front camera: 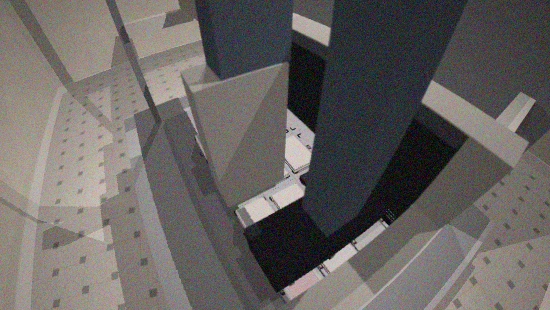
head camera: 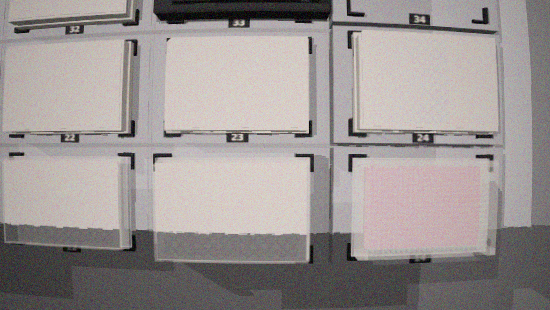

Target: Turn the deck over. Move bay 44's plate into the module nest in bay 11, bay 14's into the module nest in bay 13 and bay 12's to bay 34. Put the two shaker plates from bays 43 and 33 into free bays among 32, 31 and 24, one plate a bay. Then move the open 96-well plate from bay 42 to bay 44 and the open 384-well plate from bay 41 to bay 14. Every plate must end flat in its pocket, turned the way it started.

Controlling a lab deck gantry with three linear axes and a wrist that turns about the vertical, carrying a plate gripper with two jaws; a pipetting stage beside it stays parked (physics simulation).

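Seen in the pictures: robot's base at its link origin: [front camera: 196,142].
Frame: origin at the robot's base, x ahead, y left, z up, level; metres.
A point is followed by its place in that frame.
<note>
A pink, finely gridded plate [front camera: 302,283] @(x 0.569, y 0.042, z 0.029 m) [head camera: 422,207] @(x 0.551, y 0.044, z 0.024 m) sits within bay 14's corner brackets, square to them. White plates stand in bay 12 [head camera: 62,192] @(x 0.232, y 0.053, z 0.014 m), bay 13 [head camera: 231,195] @(x 0.392, y 0.056, z 0.033 m), bay 22 [head camera: 62,85] @(x 0.231, y 0.151, z 0.014 m), bay 23 [head camera: 237,85] @(x 0.394, y 0.147, z 0.014 m) and bay 24 [front camera: 342,256] @(x 0.572, y 0.156, z 0.029 m) [head camera: 425,82] @(x 0.550, y 0.149, z 0.029 m). Part of the white plate in bay 32 [front camera: 297,151] @(x 0.234, y 0.265, z 0.014 m) [head camera: 70,10] @(x 0.234, y 0.222, z 0.014 m) shows. The black shaker [head camera: 242,11] @(x 0.397, y 0.212, z 0.017 m) stands in bay 33. The visible part of bay 34 holds no plate. A sliver of the dark plate in bay 44 [front camera: 390,215] @(x 0.567, y 0.344, z 0.022 m) shows. My gripper [front camera: 295,250] is a dark mass over the deck; its jaws are hidden.
The blue gantry column [front camera: 370,100] @(x 0.568, y 0.023, z 0.503 m) and the beige block of the parked pipetting stage [front camera: 245,140] hide much of the deck in the front view. A beige frame rail [front camera: 472,120] crosses at the right.
</note>
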